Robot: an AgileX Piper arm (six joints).
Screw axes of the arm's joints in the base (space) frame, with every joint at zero. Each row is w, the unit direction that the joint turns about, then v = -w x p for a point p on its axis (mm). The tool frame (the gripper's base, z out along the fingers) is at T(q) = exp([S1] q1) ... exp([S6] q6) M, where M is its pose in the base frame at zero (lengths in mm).
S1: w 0 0 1 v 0 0 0
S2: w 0 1 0 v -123 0 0
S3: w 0 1 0 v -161.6 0 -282.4
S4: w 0.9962 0 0.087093 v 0 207.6 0
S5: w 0 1 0 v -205.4 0 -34.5
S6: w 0.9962 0 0.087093 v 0 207.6 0
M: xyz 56.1 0 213.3 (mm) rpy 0 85 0 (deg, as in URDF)
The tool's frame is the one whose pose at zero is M.
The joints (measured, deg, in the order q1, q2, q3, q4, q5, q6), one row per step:
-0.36 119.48 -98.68 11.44 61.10 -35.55
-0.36 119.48 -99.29 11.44 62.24 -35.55
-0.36 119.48 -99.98 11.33 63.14 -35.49
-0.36 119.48 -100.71 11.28 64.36 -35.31
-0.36 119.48 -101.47 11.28 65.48 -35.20
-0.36 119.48 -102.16 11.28 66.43 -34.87
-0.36 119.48 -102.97 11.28 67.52 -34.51
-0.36 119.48 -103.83 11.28 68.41 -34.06
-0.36 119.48 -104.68 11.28 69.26 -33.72
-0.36 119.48 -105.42 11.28 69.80 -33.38
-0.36 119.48 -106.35 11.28 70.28 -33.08
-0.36 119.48 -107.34 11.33 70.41 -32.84
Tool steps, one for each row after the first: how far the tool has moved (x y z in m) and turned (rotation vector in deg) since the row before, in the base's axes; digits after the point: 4 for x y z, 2 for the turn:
-0.0003 0.0002 0.0025 0.06 0.51 0.22
0.0002 0.0000 0.0029 -0.05 0.20 0.14
-0.0003 0.0001 0.0030 0.05 0.50 0.07
-0.0001 0.0001 0.0032 0.08 0.36 0.11
0.0000 0.0001 0.0029 0.11 0.30 -0.14
0.0000 0.0001 0.0035 0.12 0.32 -0.14
0.0003 0.0001 0.0038 0.12 0.09 -0.26
0.0003 0.0001 0.0037 0.10 0.05 -0.16
0.0005 0.0001 0.0033 0.08 -0.15 -0.22
0.0009 0.0000 0.0042 0.07 -0.40 -0.20
0.0015 0.0001 0.0046 0.10 -0.82 -0.21

